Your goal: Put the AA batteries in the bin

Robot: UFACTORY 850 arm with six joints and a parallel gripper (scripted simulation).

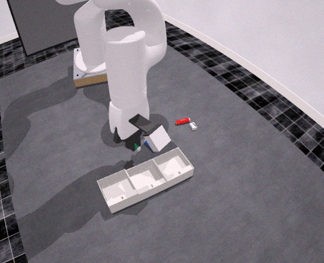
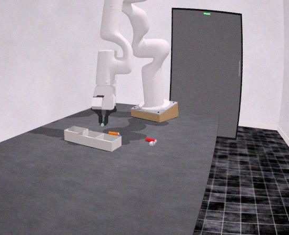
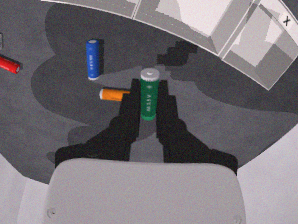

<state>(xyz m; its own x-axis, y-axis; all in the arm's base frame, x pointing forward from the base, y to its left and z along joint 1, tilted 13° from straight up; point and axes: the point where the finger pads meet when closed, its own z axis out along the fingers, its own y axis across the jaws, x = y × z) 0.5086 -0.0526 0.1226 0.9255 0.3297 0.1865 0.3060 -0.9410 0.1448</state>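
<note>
The orange AA battery lies 6 cm behind my hand, 2 cm to the left of it and 7 cm below it. The rest, counted from my hand: blue battery 2 cm behind, 6 cm to the left, 7 cm below; then white three-compartment tray 9 cm ahead, 1 cm to the right, 6 cm below; then green AA battery 2 cm below.
</note>
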